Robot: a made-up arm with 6 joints. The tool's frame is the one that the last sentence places.
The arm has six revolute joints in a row. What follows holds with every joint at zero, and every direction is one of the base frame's. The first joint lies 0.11 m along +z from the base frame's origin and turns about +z. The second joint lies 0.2 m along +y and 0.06 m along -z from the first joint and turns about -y. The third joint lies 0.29 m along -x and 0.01 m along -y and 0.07 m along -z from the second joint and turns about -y. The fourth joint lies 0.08 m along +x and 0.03 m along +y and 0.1 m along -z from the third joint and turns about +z. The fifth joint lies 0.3 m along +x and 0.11 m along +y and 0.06 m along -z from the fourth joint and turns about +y. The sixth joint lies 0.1 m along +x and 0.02 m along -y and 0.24 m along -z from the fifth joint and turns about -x. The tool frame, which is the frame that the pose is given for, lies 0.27 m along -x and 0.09 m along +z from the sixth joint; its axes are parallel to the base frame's.
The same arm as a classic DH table. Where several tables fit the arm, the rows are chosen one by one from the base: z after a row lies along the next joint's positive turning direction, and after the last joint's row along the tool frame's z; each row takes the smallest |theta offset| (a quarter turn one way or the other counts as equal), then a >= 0, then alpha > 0; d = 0 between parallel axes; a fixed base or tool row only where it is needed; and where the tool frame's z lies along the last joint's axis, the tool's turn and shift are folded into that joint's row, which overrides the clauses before.
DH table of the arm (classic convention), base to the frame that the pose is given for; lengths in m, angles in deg. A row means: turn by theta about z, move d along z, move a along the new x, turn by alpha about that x. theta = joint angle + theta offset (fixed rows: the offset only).
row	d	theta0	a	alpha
joint 1	0.05	0	0	90
joint 2	0	13.57	-0.2983	0
joint 3	-0.22	-13.57	0.08	-90
joint 4	-0.16	0	0.3	-90
joint 5	0.09	90	0.24	-90
joint 6	0.17	-90	0	90
tool (fixed)	0.09	-90	0	0

